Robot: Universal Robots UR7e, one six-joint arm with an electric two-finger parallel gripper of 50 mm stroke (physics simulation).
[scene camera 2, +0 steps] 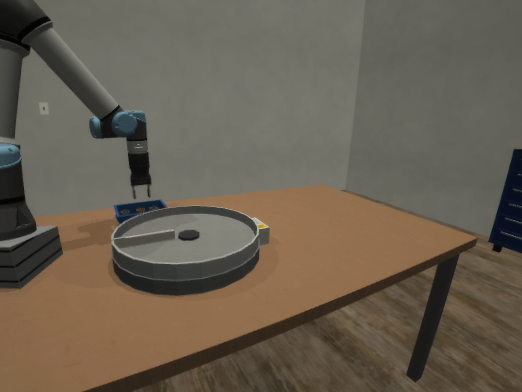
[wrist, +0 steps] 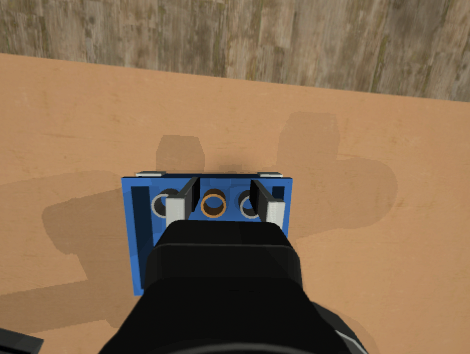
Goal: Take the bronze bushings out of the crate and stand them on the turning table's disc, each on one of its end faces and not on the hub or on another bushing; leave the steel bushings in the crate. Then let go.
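Places are measured from the arm's base along level axes (x right, y up, z back), in metres.
Pixels of known places: gripper, fingertip midpoint: point(scene camera 2: 142, 197) point(wrist: 225, 188); arm's base, link origin: point(scene camera 2: 2, 233).
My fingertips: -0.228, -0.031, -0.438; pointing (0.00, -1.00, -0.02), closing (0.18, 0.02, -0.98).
Note:
Ahead of a thing's pixels: the offset from my fingertips to its top centre, as dx, dy, dz. "*": to the spot under its first point.
The blue crate @(* +0.121, -0.029, +0.114) point(scene camera 2: 121, 218) point(wrist: 129, 235) stands behind the turning table. In the wrist view a bronze bushing @(+0.031, -0.039, +0.018) point(wrist: 213, 215) stands upright in the crate's far row, between two steel ones, a left steel bushing @(+0.022, -0.039, +0.077) point(wrist: 153, 206) and a right steel bushing @(+0.040, -0.039, -0.031) point(wrist: 242, 207). The fingers partly cover both steel ones. My gripper point(scene camera 2: 141, 195) point(wrist: 225, 188) is open and empty, pointing down above the crate, with the bronze bushing between its fingers as seen from above. The crate's near part is hidden by the gripper body. The turning table's grey disc @(+0.423, -0.008, -0.005) point(scene camera 2: 215, 245) shows no bushing; its dark hub @(+0.423, -0.008, -0.005) point(scene camera 2: 189, 234) is in the middle.
A raised rim @(* +0.608, -0.006, +0.094) point(scene camera 2: 185, 270) surrounds the disc, and a straight light divider @(* +0.404, +0.005, +0.117) point(scene camera 2: 145, 237) runs from the rim towards the hub. A small white box @(+0.468, -0.011, -0.235) point(scene camera 2: 264, 236) with a yellow mark stands against the turning table's right side. The wooden table's far edge lies beyond the crate.

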